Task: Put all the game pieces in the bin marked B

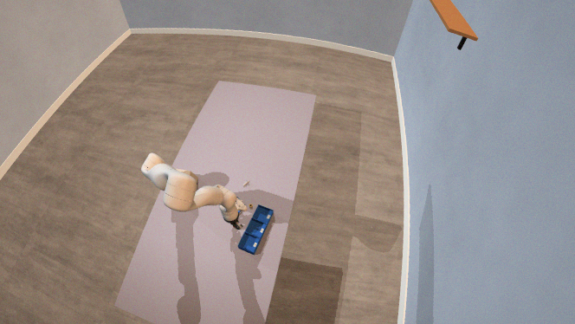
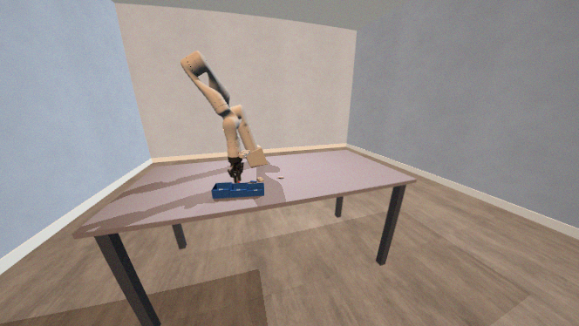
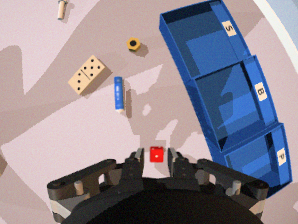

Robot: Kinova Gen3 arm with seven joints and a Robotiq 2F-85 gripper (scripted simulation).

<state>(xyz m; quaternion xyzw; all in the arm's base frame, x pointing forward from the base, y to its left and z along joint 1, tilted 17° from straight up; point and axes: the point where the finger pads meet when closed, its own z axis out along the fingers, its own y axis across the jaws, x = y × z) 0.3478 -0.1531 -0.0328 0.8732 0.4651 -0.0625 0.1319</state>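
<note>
The red game piece is 30 mm below my hand. Round my hand: blue stick 90 mm to the left, 30 mm below; then blue bin 110 mm ahead, 10 mm below; then white domino 20 mm behind, 130 mm to the left, 30 mm below.
</note>
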